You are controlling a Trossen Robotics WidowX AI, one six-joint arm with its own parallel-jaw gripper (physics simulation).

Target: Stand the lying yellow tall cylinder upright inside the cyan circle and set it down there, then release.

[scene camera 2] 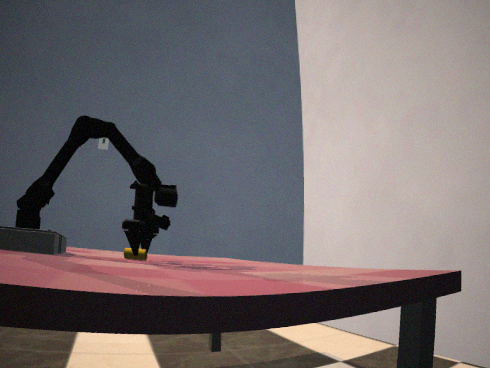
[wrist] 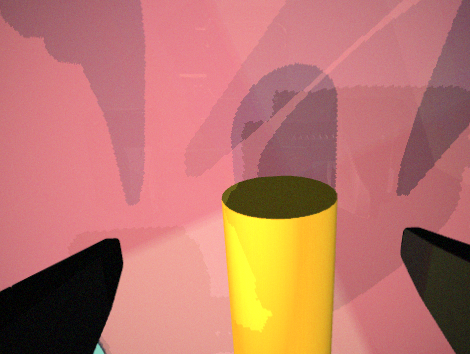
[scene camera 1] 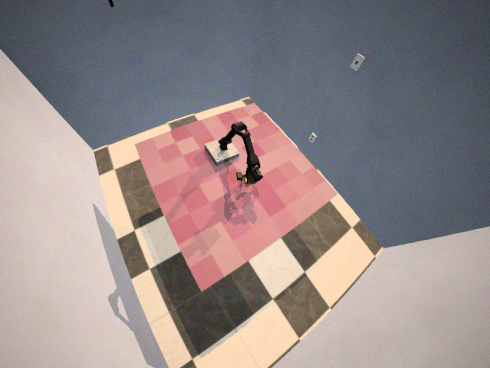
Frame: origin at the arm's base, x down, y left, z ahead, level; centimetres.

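Seen in the pictures: gripper, fingertip midpoint: (scene camera 2: pixel 140 255) (wrist: pixel 261 246); arm's base, link origin: (scene camera 2: pixel 26 231) (scene camera 1: pixel 223 147).
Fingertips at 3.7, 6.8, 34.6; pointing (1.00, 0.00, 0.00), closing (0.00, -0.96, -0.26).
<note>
Offsets run from my fingertips to a thing's top centre, as dx, dy, dz. "*": to the spot under its first point. Level surfaces: height alone.
The yellow tall cylinder @(-1.9, -0.2, -1.5) (scene camera 1: pixel 246 180) (scene camera 2: pixel 128 254) (wrist: pixel 282 280) lies on its side on the pink table top. In the wrist view its dark end face points up the picture, and its other end is cut off at the bottom edge. My gripper (scene camera 1: pixel 249 181) (scene camera 2: pixel 140 252) (wrist: pixel 261 246) is open and points down over the cylinder, with one finger on each side and gaps between fingers and cylinder. In scene camera 2 the fingertips are at the cylinder's height. A sliver of the cyan circle @(* +1.2, +7.6, -3.3) (wrist: pixel 98 349) shows behind the left finger in the wrist view; the rest is hidden.
The arm's grey base block (scene camera 1: pixel 218 154) (scene camera 2: pixel 30 240) stands on the pink table top @(dx +1.3) (scene camera 1: pixel 210 267) (scene camera 2: pixel 210 287). The table's dark front edge (scene camera 2: pixel 210 315) shows in scene camera 2. Shadows of the arm and fingers fall across the table top.
</note>
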